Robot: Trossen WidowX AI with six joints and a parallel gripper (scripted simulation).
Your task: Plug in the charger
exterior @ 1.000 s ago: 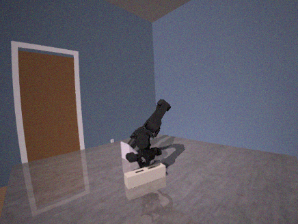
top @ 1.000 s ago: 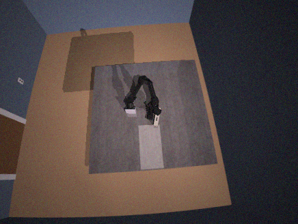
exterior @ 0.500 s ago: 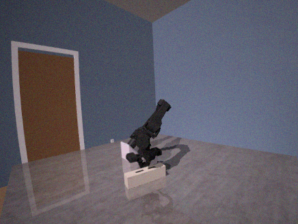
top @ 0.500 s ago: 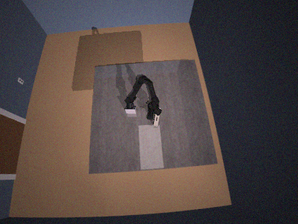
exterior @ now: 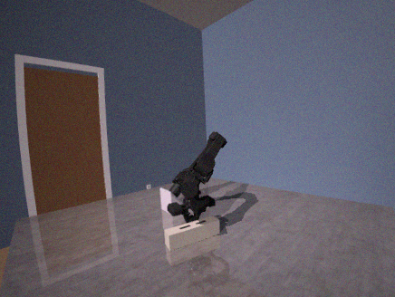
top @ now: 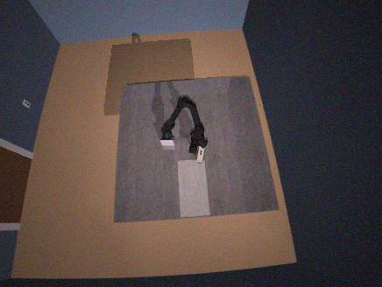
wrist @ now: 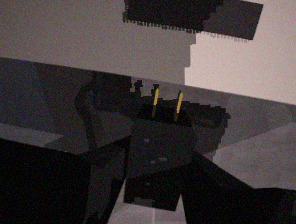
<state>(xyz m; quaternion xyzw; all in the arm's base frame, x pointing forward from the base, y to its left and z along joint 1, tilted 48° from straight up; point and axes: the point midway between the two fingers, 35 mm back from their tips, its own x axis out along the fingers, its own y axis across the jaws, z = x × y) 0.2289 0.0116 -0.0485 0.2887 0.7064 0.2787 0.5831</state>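
Now: gripper tip 20 mm short of the two-prong charger and 10 mm below it.
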